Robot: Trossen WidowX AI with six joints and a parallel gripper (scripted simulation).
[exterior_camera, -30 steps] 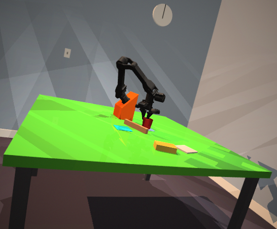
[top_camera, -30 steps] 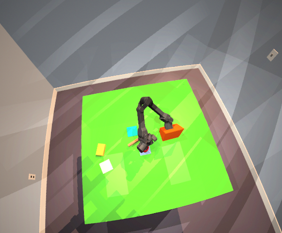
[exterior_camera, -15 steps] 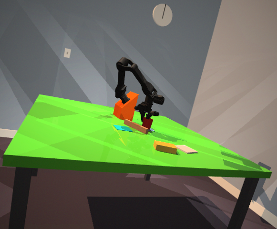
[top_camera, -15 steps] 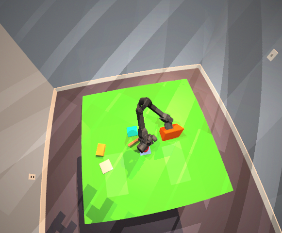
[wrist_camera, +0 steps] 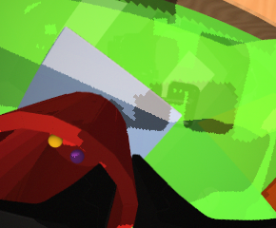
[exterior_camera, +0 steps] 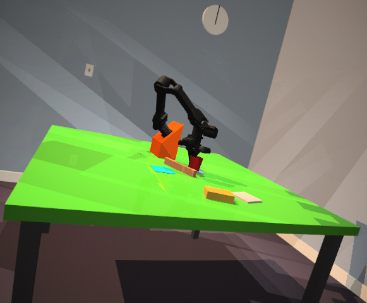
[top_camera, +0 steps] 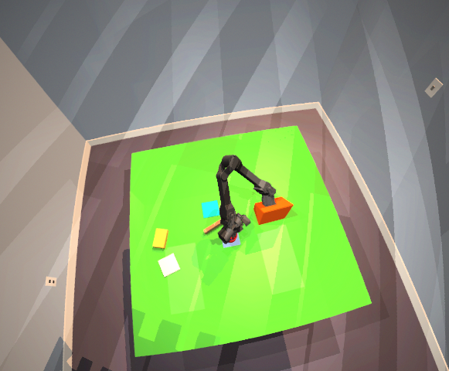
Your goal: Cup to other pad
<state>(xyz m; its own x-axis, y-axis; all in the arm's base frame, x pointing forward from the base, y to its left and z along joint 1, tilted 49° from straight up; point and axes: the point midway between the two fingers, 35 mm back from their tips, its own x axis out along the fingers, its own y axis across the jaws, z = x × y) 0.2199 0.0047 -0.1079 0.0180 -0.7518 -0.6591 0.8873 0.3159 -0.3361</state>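
The purple marble lies 20 mm ahead of my gripper tip, 30 mm to the left of it and 20 mm below it. Also, from my gripper tip: yellow marble: 40 mm ahead, 30 mm to the left, 20 mm below; pale blue pad: 30 mm ahead, 10 mm to the left, 50 mm below; cup: 30 mm ahead, 10 mm to the left.
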